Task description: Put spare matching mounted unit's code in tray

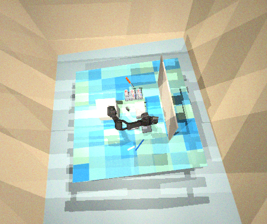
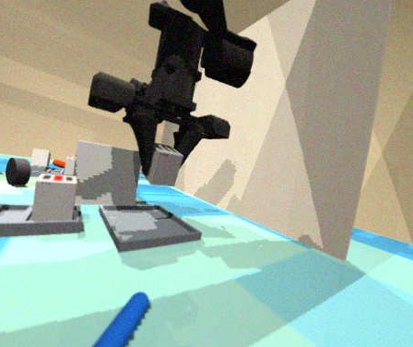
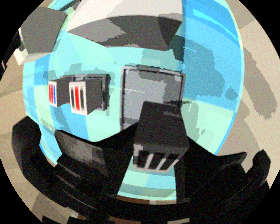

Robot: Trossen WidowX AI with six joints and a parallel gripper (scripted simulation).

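My gripper tip is now 60 mm above the shallow dark tray and 10 mm past it. Also, from my gripper tip: blue pen: 200 mm to the right, 70 mm behind, 60 mm below; then plain grey box: 180 mm to the left, 70 mm behind, 20 mm below; then dark rack: 150 mm behind, 60 mm below, 10 mm to the right.
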